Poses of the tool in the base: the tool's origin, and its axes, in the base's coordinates. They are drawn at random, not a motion.
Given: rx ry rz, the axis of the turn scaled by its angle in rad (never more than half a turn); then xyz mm.
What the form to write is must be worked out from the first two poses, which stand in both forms.
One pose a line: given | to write
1.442, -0.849, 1.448, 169, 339, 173 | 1.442, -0.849, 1.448, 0.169, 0.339, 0.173
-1.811, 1.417, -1.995, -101, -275, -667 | -1.811, 1.417, -1.995, -0.101, -0.275, -0.667
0.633, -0.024, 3.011, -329, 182, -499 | 0.633, -0.024, 3.011, -0.329, 0.182, -0.499
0.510, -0.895, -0.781, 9, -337, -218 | 0.510, -0.895, -0.781, 0.009, -0.337, -0.218
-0.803, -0.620, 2.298, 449, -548, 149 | -0.803, -0.620, 2.298, 0.449, -0.548, 0.149
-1.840, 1.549, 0.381, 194, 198, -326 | -1.840, 1.549, 0.381, 0.194, 0.198, -0.326
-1.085, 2.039, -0.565, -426, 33, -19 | -1.085, 2.039, -0.565, -0.426, 0.033, -0.019
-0.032, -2.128, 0.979, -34, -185, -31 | -0.032, -2.128, 0.979, -0.034, -0.185, -0.031
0.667, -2.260, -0.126, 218, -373, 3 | 0.667, -2.260, -0.126, 0.218, -0.373, 0.003
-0.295, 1.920, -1.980, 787, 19, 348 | -0.295, 1.920, -1.980, 0.787, 0.019, 0.348
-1.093, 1.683, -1.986, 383, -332, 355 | -1.093, 1.683, -1.986, 0.383, -0.332, 0.355
